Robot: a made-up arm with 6 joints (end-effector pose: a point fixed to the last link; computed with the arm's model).
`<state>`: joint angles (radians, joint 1 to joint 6).
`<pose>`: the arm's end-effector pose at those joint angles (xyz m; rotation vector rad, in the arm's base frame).
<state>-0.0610 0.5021 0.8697 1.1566 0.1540 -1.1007</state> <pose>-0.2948 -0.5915 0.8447 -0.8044 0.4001 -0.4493</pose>
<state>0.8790 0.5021 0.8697 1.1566 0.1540 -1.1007</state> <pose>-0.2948 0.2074 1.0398 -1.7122 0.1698 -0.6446</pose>
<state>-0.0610 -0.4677 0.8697 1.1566 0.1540 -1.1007</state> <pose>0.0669 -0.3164 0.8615 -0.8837 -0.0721 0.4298</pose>
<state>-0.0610 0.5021 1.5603 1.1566 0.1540 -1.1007</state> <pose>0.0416 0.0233 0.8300 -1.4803 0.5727 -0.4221</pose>
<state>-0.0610 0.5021 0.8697 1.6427 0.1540 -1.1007</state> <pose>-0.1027 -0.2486 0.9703 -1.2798 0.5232 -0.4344</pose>
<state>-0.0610 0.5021 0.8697 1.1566 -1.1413 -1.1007</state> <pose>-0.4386 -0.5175 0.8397 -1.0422 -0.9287 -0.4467</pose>
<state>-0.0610 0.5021 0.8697 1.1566 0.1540 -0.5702</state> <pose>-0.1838 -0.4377 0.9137 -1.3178 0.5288 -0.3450</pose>
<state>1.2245 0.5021 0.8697 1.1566 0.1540 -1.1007</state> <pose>-0.2948 0.4945 0.9174 -2.0432 0.0598 -0.7039</pose>
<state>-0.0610 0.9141 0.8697 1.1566 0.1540 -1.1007</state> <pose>-0.4943 -0.5836 0.8452 -0.7281 0.5924 -0.8222</pose>
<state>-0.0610 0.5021 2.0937 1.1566 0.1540 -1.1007</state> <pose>0.2448 0.4138 0.5073 -2.0049 0.6945 -0.3710</pose>
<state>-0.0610 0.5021 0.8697 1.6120 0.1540 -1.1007</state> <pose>-0.1154 -0.2716 0.9681 -1.2497 0.5156 -0.4360</pose>
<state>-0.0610 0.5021 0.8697 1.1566 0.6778 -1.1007</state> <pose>-0.2654 -0.6308 0.7956 -0.6374 0.9189 -0.4124</pose>
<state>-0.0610 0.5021 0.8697 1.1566 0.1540 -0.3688</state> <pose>-0.1427 -0.3721 0.9128 -1.5120 0.5749 -0.2973</pose>
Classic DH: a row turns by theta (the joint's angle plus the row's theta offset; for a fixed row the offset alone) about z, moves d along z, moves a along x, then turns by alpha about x. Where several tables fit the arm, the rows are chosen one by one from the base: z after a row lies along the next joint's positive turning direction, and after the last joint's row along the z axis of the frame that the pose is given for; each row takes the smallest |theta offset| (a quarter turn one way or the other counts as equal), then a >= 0, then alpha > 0; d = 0 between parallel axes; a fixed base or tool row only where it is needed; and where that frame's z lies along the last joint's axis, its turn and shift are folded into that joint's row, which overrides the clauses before.
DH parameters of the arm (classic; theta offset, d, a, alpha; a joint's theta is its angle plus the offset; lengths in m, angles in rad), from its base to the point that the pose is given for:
base (fixed): -1.5708 0.1559 0 1.5708
joint 1: 0 0.3756 0.0673 1.5708
joint 2: 0 0.2742 0.1058 -1.5708
joint 3: 1.1989 0 0.2788 0
joint 4: -1.1989 -0.2286 0.3836 -1.5708
joint 5: 0 -0.37 -0.0771 1.5708
joint 6: 0 -0.0557 0.384 -1.5708
tool (fixed): 1.5708 0.0282 0 0

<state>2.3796 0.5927 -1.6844 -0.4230 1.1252 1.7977</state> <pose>-0.4331 -0.2128 0.8083 -1.8865 -1.6090 0.8501</pose>
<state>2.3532 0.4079 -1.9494 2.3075 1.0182 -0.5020</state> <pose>-0.3003 0.2337 1.5154 -2.0482 0.7623 -0.1802</pose>
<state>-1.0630 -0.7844 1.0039 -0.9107 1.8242 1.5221</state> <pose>-0.0784 -0.0860 -0.0021 -0.2706 -2.5094 0.7825</pose>
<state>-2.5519 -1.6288 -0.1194 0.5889 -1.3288 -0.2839</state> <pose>0.5212 0.1643 0.2862 2.6948 -0.6535 -0.4222</pose>
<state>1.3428 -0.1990 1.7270 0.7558 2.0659 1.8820</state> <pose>-0.4686 0.1607 -0.2487 0.2672 -1.5385 -1.1389</pose>
